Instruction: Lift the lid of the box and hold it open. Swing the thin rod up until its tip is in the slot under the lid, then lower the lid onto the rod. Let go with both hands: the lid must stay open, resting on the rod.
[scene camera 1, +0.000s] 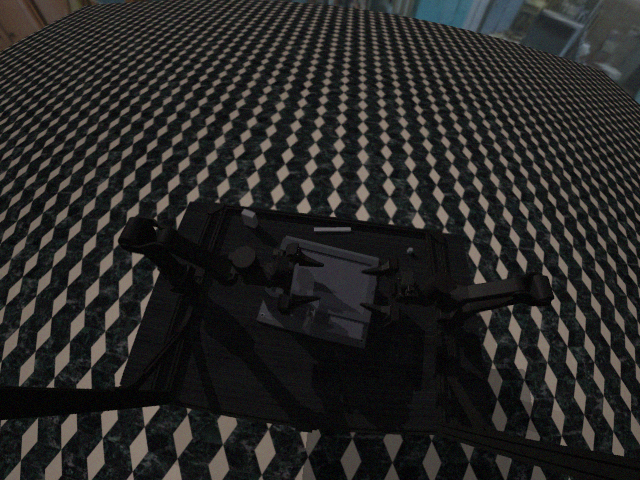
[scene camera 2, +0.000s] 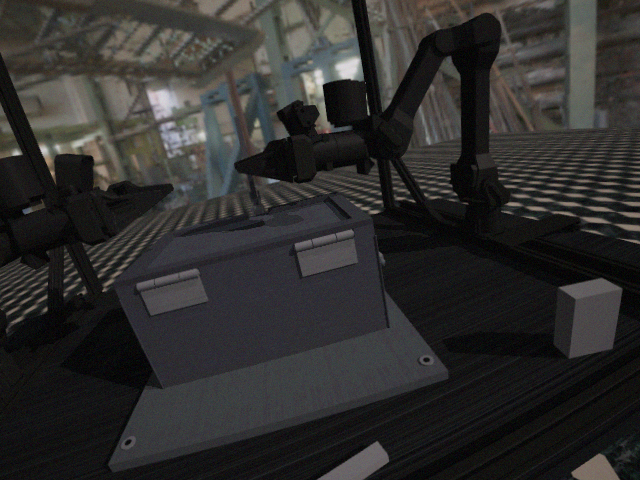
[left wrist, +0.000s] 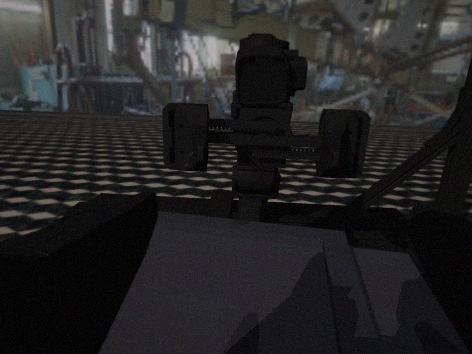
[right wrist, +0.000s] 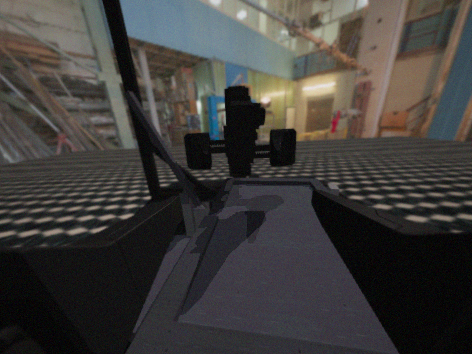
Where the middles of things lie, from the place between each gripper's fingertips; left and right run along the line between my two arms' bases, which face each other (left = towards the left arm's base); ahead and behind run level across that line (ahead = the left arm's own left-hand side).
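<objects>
From my right hand, the lid (scene camera 2: 229, 242) is 10 cm to the left, 2 cm ahead and 9 cm below.
My left hand is 2 cm short of the lid, 1 cm to the left of it and 10 cm above it.
</objects>
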